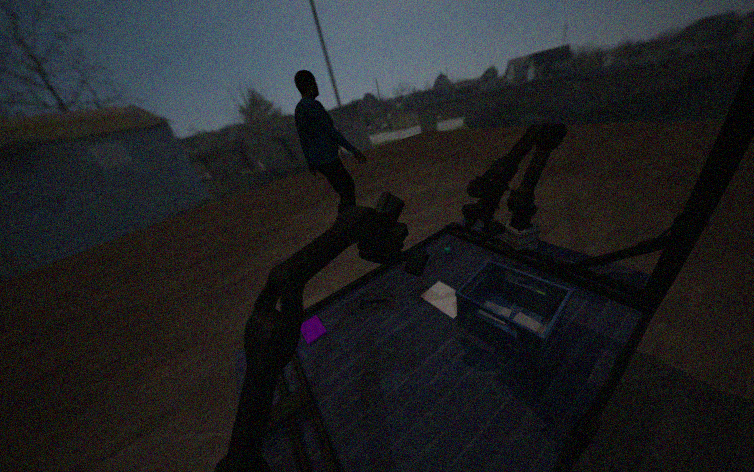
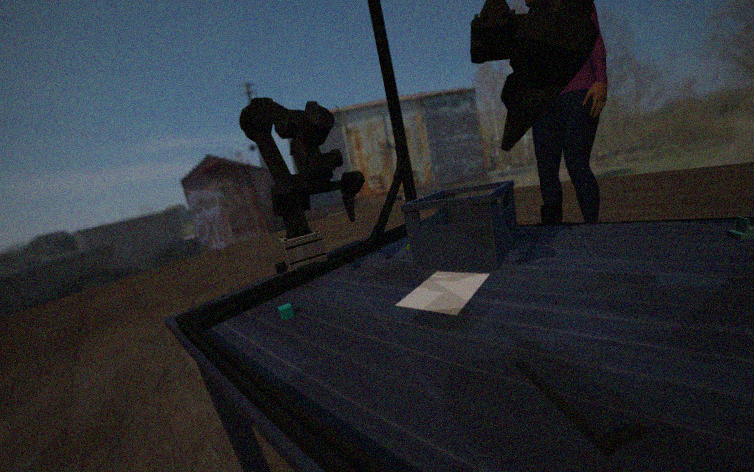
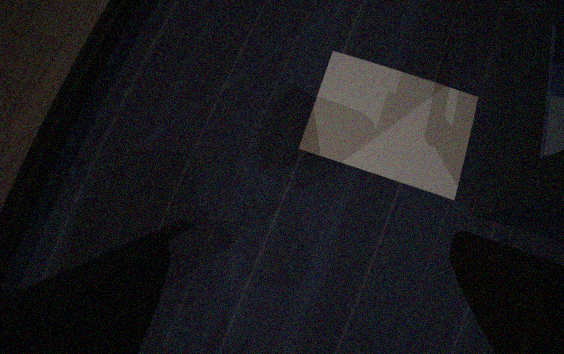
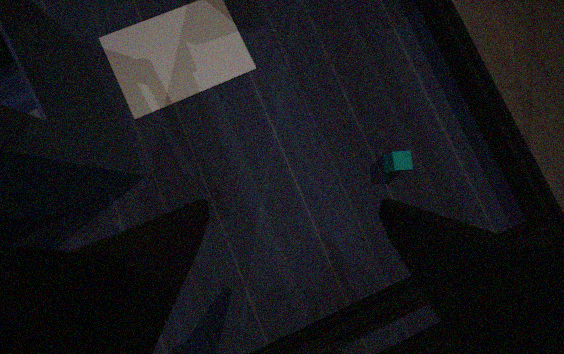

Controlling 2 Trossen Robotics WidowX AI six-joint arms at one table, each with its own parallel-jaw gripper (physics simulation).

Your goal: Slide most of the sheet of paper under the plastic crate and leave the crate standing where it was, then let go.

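A blue plastic crate [image 1: 530, 277] [image 2: 459, 234] stands upright on the dark plank table [image 1: 422, 375] [image 2: 375, 375]. A pale sheet of paper [image 1: 441, 297] [image 2: 445, 292] [image 3: 382, 126] [image 4: 179, 56] lies flat with one end sticking out from under the crate; pale patches show through the crate's open floor. My left gripper [image 1: 414, 259] [image 3: 313, 247] is open and empty, hovering above the table just left of the paper. My right gripper [image 1: 475, 217] [image 2: 349, 197] [image 4: 295, 207] is open and empty, raised near the table's far edge.
A small teal cube [image 2: 286, 311] [image 4: 398, 161] [image 1: 447, 249] lies near the table's edge by the right arm. A purple block [image 1: 312, 329] lies by the left arm's base. A raised dark rim runs along the table. A person stands beyond the table.
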